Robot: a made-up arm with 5 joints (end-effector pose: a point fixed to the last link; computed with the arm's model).
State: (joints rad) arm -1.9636 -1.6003 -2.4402 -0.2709 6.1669
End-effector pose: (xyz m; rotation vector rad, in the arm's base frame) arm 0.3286 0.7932 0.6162 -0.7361 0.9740 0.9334
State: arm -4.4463 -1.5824 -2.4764 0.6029 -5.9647
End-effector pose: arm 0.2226 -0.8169 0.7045 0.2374 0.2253 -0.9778
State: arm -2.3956 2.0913 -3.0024 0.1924 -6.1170
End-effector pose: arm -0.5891 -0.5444 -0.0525 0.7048 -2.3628 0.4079
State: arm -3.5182 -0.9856 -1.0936 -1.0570 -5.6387
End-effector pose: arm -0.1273 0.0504 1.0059 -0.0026 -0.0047 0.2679
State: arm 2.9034 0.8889 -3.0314 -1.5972 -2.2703
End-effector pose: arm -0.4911 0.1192 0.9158 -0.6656 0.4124 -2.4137
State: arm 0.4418 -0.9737 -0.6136 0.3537 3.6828
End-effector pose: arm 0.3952 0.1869 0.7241 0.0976 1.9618 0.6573
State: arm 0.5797 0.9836 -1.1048 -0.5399 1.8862
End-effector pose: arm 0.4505 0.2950 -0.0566 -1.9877 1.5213 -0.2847
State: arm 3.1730 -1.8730 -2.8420 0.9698 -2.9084
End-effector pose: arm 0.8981 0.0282 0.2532 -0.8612 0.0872 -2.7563
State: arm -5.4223 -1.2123 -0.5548 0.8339 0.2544
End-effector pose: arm 0.2428 0.2825 0.7315 -2.3351 -0.7306 -1.0457
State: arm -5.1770 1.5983 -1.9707 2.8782 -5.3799
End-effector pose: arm 0.2040 0.4070 -0.1007 0.6666 0.0679 -1.0921
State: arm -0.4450 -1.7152 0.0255 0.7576 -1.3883
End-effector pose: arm 0.3152 -0.1503 0.5644 2.0549 1.0481 0.7060
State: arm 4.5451 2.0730 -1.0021 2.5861 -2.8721
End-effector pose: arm 0.0352 0.2082 -0.0436 0.4756 0.3028 -1.4334
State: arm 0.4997 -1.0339 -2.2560 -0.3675 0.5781
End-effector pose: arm -0.4398 -0.2401 1.0919 0.6174 -0.0242 -2.0103
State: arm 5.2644 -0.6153 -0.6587 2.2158 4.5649
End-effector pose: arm 0.2055 -0.3337 0.4672 -2.0752 -0.7569 0.2259
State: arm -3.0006 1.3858 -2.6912 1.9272 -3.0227
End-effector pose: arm -0.8024 -0.1139 0.2345 -2.9176 -0.0322 -0.9296
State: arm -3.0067 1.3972 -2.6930 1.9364 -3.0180
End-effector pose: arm -0.8007 -0.1087 0.2262 -2.9071 -0.0164 -0.9563
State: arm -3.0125 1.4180 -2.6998 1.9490 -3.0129
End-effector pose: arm -0.7978 -0.1036 0.2131 -2.8914 -0.0006 -0.9937
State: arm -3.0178 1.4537 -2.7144 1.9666 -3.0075
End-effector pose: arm -0.7926 -0.0986 0.1923 -2.8673 0.0148 -1.0475
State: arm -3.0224 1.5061 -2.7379 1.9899 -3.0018
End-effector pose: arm -0.7843 -0.0939 0.1632 -2.8329 0.0292 -1.1190
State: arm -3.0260 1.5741 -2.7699 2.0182 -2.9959
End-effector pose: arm -0.7721 -0.0897 0.1269 -2.7877 0.0420 -1.2054
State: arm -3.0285 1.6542 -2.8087 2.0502 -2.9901
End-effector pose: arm -0.7556 -0.0858 0.0856 -2.7327 0.0525 -1.3016
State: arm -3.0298 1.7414 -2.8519 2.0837 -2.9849
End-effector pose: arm -0.7351 -0.0825 0.0425 -2.6708 0.0600 -1.4006
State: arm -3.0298 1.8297 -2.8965 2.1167 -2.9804
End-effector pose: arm -0.7118 -0.0799 0.0009 -2.6057 0.0644 -1.4955
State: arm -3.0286 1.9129 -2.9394 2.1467 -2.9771
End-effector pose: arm -0.6877 -0.0780 -0.0363 -2.5430 0.0655 -1.5799
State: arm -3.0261 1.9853 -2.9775 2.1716 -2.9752
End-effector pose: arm -0.6652 -0.0772 -0.0670 -2.4878 0.0633 -1.6487
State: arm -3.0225 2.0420 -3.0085 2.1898 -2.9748
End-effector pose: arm -0.6469 -0.0774 -0.0897 -2.4454 0.0583 -1.6982
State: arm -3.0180 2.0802 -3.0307 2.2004 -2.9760
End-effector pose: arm -0.6344 -0.0788 -0.1041 -2.4190 0.0508 -1.7272
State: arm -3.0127 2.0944 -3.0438 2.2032 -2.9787
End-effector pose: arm -0.6309 -0.0818 -0.1073 -2.4144 0.0410 -1.7306
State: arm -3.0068 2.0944 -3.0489 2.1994 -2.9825
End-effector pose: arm -0.6323 -0.0857 -0.1053 -2.4222 0.0294 -1.7196
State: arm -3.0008 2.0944 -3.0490 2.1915 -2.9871
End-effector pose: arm -0.6325 -0.0896 -0.1058 -2.4293 0.0166 -1.7099
